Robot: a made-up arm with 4 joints.
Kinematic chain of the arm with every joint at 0, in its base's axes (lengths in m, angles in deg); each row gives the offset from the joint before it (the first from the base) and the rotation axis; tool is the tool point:
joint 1: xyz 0 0 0.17 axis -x
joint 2: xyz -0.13 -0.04 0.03 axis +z
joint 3: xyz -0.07 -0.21 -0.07 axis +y
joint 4: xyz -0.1 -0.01 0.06 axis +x
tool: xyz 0 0.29 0.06
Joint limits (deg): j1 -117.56..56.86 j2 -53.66..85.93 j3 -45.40..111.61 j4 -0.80..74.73
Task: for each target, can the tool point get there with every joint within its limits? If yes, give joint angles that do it. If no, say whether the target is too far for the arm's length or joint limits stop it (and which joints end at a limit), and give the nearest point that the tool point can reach.
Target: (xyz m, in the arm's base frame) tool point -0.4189 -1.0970 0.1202
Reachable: no: too far | nearest point -0.2513 -0.4847 0.1480 | short by 0.635 m
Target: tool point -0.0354 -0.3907 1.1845
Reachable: no: too far | nearest point -0.0886 -0.1796 0.6362 | short by 0.590 m
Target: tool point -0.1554 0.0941 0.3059
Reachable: yes | joints 35.78 57.87 49.75 16.44
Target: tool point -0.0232 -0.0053 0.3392
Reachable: yes | joints 5.93 7.52 62.04 29.42
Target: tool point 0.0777 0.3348 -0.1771
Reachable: no: joint limits stop it (at a limit: joint 1, joint 3, joint 4) | nearest point 0.0284 0.2368 -0.1152 | short by 0.126 m
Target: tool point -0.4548 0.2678 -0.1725
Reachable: no: joint limits stop it (at a limit: joint 1, joint 3, joint 4) | nearest point -0.4139 0.0525 -0.2298 | short by 0.227 m
